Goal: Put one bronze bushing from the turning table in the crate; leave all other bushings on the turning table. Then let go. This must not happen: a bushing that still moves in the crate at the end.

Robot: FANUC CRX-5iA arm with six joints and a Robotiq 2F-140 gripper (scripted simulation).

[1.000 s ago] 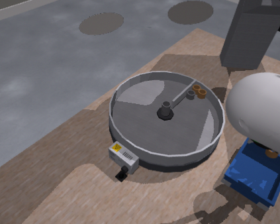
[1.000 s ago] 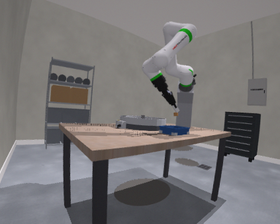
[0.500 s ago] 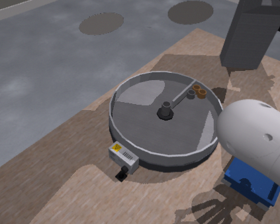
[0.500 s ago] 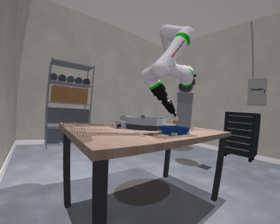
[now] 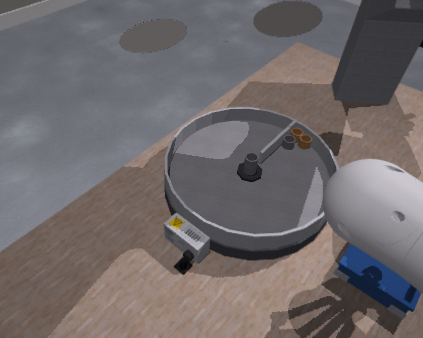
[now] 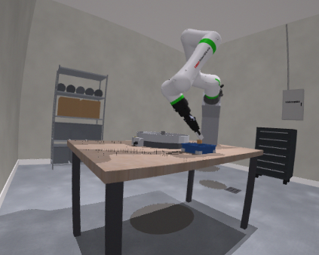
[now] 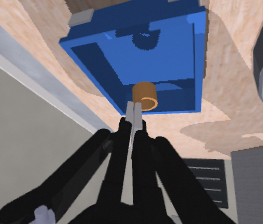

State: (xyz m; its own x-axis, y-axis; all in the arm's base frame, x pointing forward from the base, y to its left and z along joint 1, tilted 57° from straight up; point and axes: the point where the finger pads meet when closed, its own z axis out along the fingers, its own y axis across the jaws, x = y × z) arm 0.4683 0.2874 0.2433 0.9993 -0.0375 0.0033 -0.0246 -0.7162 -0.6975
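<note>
Now: hand 10 mm past the blue crate, 10 mm to the left of it and 90 mm above it. From my hand the other things lie so: turning table (130 mm ahead, 340 mm to the right, 60 mm below).
</note>
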